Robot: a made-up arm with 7 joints.
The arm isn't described. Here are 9 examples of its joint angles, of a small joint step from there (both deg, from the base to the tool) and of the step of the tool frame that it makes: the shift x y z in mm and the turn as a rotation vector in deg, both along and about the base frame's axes.
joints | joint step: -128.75 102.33 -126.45 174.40 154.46 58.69 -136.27 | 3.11 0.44 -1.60 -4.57 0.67 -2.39 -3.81
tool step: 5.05 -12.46 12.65 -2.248 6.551 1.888
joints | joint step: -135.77 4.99 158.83 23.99 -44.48 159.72 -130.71 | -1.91 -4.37 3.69 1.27 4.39 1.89 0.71
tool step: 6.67 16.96 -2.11 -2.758 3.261 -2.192
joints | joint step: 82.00 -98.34 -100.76 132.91 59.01 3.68 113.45 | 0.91 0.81 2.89 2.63 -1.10 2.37 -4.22
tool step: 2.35 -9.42 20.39 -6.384 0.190 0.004
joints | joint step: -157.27 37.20 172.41 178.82 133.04 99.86 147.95 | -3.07 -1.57 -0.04 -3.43 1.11 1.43 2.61
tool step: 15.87 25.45 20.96 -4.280 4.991 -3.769
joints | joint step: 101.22 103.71 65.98 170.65 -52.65 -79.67 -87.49 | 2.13 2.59 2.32 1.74 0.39 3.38 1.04
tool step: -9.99 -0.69 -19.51 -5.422 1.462 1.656
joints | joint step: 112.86 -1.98 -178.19 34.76 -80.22 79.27 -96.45 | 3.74 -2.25 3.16 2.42 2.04 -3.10 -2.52
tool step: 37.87 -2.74 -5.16 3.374 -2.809 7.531
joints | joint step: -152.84 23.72 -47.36 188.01 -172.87 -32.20 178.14 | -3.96 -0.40 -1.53 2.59 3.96 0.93 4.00
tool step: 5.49 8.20 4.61 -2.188 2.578 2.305
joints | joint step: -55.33 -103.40 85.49 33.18 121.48 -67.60 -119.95 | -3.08 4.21 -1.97 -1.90 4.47 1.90 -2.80
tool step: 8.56 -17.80 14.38 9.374 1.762 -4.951
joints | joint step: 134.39 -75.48 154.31 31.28 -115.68 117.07 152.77 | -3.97 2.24 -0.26 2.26 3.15 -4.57 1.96
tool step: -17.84 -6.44 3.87 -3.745 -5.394 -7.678
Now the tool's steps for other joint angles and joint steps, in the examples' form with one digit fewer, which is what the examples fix.
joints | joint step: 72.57 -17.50 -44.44 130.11 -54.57 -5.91 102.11 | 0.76 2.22 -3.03 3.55 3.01 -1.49 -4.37
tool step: -3.5 3.9 5.0 -1.01 -3.33 -3.66
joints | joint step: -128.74 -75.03 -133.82 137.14 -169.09 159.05 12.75 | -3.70 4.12 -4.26 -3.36 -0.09 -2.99 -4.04
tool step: 22.4 -17.1 25.9 -4.05 -0.32 -2.23
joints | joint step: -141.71 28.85 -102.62 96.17 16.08 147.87 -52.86 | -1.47 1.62 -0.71 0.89 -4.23 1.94 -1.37
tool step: 4.0 1.6 2.4 1.68 -4.41 -2.14
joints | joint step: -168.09 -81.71 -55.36 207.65 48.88 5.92 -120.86 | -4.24 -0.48 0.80 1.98 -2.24 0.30 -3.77
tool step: -7.9 -48.0 -10.8 -5.16 2.83 -5.19
